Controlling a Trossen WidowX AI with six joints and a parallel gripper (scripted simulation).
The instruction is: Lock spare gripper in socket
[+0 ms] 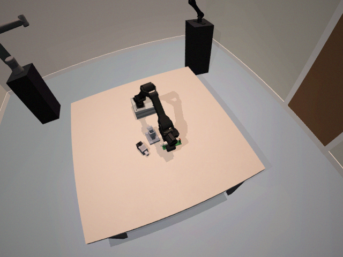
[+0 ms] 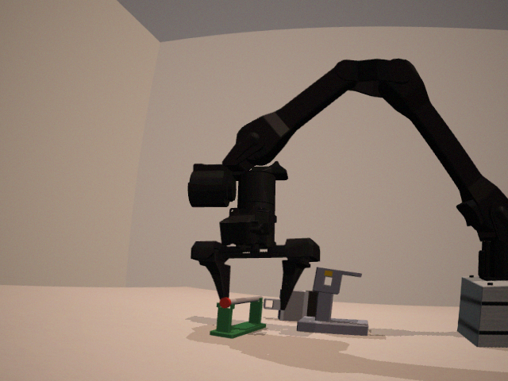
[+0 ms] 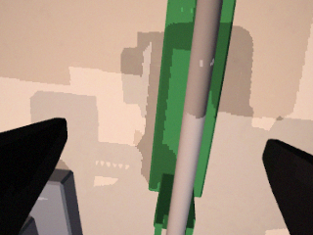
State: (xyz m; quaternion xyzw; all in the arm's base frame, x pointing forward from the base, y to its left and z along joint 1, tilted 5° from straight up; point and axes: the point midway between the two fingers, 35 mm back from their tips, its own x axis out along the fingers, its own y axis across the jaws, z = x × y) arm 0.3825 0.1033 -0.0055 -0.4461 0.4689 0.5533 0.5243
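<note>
Now: the cradle 3 cm to the left of my gripper tip, 1 cm below it and 1 cm ahead of it. Round my gripper tip: spare gripper (18 cm to the right, 1 cm behind); socket (10 cm behind, 9 cm to the right, 2 cm above).
</note>
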